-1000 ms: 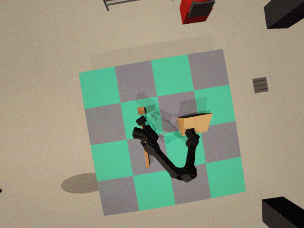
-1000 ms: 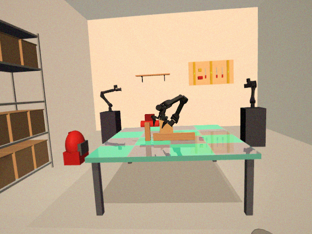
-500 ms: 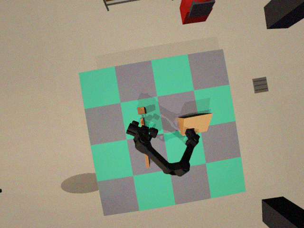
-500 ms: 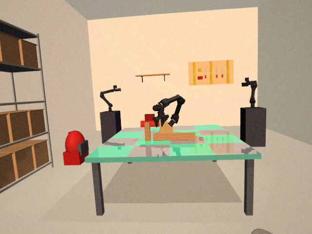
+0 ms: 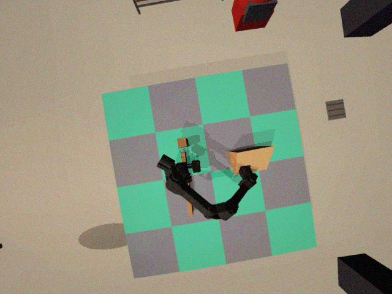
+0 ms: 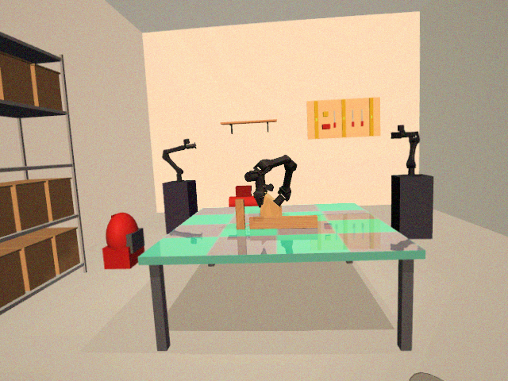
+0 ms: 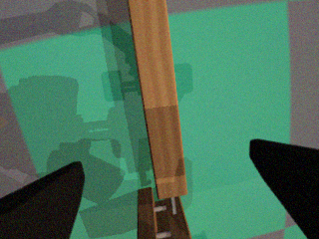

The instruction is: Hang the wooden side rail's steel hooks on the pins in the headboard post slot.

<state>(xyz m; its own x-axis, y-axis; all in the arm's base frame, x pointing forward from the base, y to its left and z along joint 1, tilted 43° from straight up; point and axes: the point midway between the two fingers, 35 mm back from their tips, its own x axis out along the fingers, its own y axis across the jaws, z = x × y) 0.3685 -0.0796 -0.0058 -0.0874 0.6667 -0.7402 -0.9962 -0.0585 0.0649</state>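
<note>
Now: gripper tip 1 cm past the headboard post, 13 cm to the left of it and 5 cm above it.
</note>
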